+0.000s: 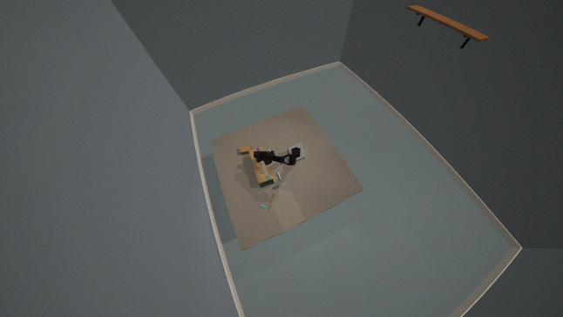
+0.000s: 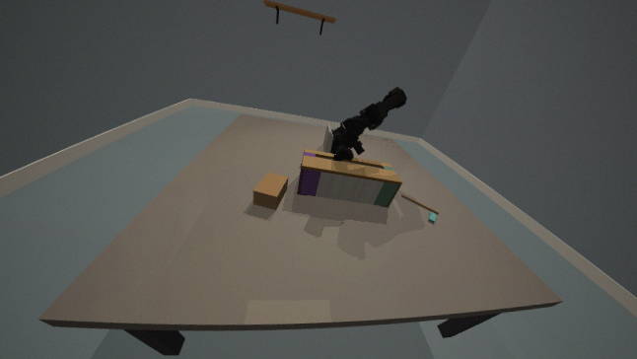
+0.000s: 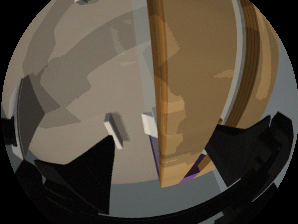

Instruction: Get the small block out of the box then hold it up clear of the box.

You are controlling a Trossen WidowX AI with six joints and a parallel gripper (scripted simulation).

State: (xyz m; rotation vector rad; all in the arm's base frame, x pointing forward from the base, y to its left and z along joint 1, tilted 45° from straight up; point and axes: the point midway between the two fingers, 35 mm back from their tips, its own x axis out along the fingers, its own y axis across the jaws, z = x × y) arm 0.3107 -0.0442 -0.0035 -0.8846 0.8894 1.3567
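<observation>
My gripper tip is now 60 mm short of the block and 10 mm to the left of it. Round my gripper tip: purple piece 10 mm ahead, 310 mm to the left, 90 mm below; thin stick 100 mm ahead, 430 mm to the left, 90 mm below; teal head 180 mm ahead, 440 mm to the left, 90 mm below.
</observation>
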